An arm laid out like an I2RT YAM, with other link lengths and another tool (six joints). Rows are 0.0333 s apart.
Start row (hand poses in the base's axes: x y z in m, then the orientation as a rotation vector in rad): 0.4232, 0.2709, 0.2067, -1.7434, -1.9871, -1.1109
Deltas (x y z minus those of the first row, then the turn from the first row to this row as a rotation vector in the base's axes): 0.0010, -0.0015, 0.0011, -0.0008, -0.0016, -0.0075; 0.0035, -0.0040, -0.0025, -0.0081, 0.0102, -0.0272; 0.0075, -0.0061, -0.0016, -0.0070, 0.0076, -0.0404; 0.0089, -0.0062, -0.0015, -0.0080, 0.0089, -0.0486; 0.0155, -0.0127, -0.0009, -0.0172, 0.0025, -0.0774; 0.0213, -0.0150, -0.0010, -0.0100, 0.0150, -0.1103; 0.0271, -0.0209, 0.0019, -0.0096, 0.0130, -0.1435
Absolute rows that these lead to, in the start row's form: 0.4242, 0.2694, 0.2078, -1.7523, -1.9838, -1.1144; 0.4267, 0.2669, 0.2042, -1.7817, -1.9703, -1.1018; 0.4307, 0.2648, 0.2051, -1.7962, -1.9619, -1.1096; 0.4321, 0.2647, 0.2052, -1.8066, -1.9565, -1.1099; 0.4387, 0.2582, 0.2058, -1.8438, -1.9484, -1.1183; 0.4445, 0.2559, 0.2057, -1.8810, -1.9113, -1.1202; 0.4503, 0.2500, 0.2086, -1.9190, -1.8878, -1.1324
